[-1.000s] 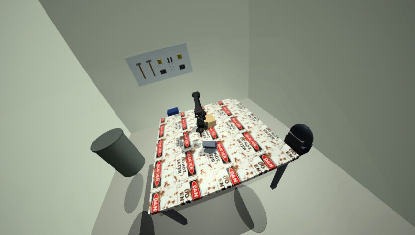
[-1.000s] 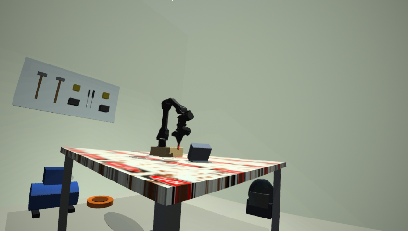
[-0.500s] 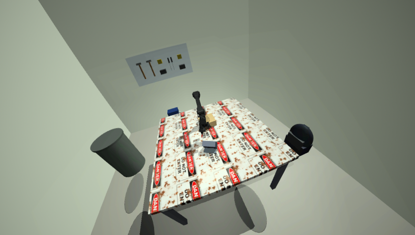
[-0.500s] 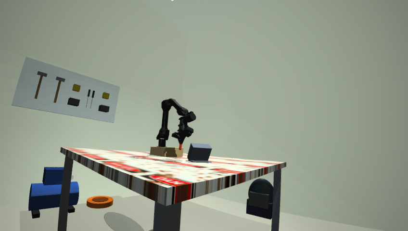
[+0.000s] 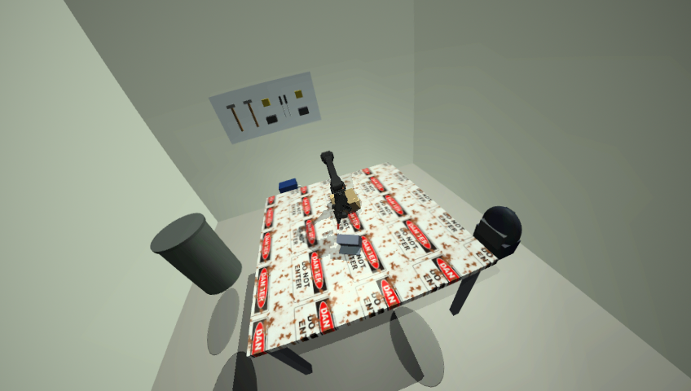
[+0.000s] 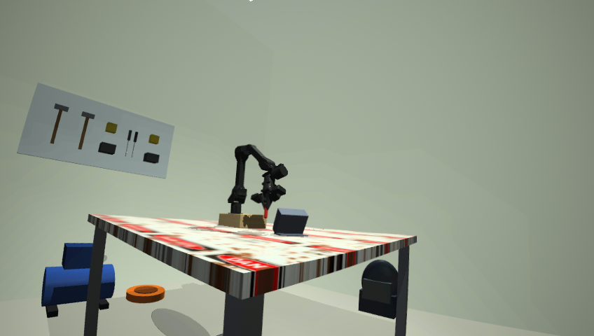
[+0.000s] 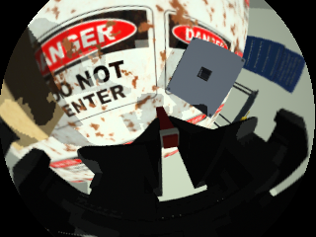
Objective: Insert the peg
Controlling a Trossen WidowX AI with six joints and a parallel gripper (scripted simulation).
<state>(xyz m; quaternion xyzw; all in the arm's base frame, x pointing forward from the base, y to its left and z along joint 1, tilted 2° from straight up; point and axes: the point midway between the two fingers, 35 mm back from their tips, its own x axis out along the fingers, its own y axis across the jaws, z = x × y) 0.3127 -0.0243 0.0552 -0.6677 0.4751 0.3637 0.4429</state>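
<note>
Now: gripper tip 12 cm short of the grey sloped panel, 5 cm above it and 4 cm to the right of it. Round my gripper tip: red peg (2 cm above, 1 cm behind).
</note>
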